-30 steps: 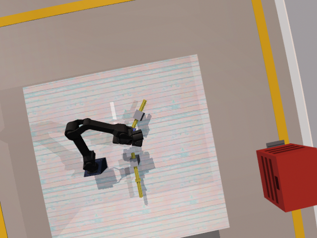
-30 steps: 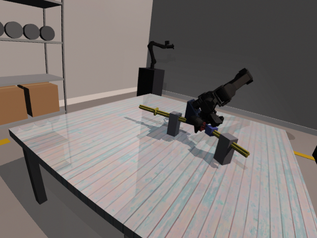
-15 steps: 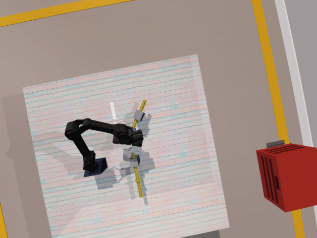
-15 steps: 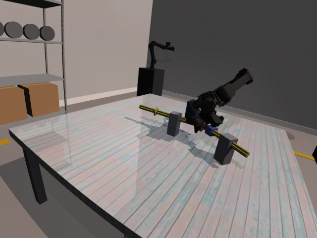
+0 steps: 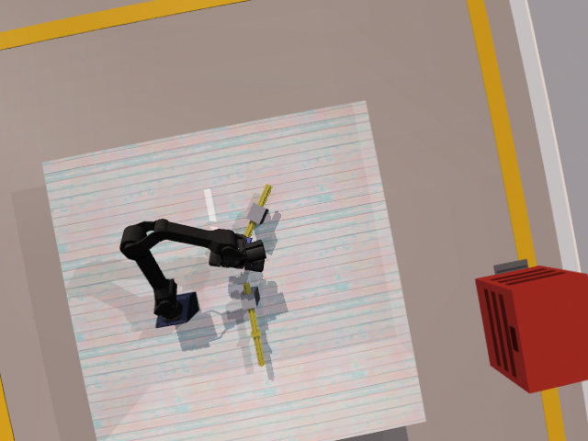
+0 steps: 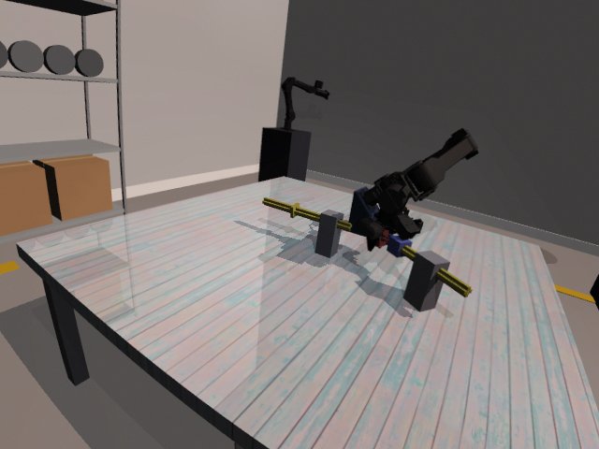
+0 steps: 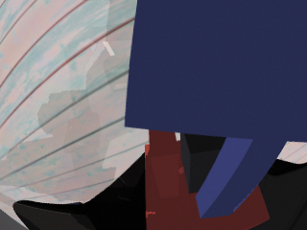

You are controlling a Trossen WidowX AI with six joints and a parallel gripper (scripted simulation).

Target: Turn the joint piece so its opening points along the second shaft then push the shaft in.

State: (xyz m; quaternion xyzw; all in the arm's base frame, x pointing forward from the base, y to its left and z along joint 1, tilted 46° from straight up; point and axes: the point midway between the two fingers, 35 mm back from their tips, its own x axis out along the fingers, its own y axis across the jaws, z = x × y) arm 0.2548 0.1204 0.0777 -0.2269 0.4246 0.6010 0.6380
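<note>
My gripper tip is 10 mm to the right of the red joint piece and 40 mm below it.
</note>
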